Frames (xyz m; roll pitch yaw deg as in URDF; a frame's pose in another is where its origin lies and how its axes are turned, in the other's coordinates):
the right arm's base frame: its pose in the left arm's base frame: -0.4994 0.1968 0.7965 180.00 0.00 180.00
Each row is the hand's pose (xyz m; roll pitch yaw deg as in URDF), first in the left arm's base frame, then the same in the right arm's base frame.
Working: the left arm's base frame: its pose in the right arm's base frame: -0.4994 -0.1968 0.7965 180.00 0.00 180.00

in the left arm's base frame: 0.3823 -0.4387 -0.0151 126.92 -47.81 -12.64
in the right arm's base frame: -0.8817 -0.6355 0.8116 -53.08 47.81 -167.36
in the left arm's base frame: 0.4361 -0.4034 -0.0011 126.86 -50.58 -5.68
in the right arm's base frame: -0.9355 -0.6002 0.7976 -53.14 50.58 -174.32
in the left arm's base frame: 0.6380 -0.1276 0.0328 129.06 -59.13 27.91
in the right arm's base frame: -1.1374 -0.3244 0.7637 -50.94 59.13 152.09
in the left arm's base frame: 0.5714 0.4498 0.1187 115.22 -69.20 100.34
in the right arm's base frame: -1.0708 0.2530 0.6778 -64.78 69.20 79.66
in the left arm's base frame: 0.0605 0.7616 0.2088 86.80 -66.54 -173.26
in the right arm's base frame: -0.5599 0.5648 0.5877 -93.20 66.54 -6.74
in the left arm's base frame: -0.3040 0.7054 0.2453 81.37 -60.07 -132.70
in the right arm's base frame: -0.1954 0.5086 0.5512 -98.63 60.07 -47.30
